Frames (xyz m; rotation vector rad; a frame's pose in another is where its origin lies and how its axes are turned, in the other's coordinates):
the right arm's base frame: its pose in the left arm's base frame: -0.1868 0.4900 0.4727 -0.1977 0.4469 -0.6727
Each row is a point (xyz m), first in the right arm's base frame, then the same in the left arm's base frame.
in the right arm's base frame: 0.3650 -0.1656 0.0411
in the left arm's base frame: -0.0073 0.1308 0.4397
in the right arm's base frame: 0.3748 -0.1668 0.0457
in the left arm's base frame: 0.0009 0.1237 0.4409
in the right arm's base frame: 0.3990 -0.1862 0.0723
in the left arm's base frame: 0.0191 0.0943 0.4626
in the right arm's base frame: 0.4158 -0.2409 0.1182
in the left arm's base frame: 0.0214 0.0431 0.5150
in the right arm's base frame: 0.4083 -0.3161 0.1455
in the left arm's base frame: -0.0130 -0.0090 0.5656
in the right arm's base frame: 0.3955 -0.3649 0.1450
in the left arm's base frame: -0.0493 -0.0383 0.5850
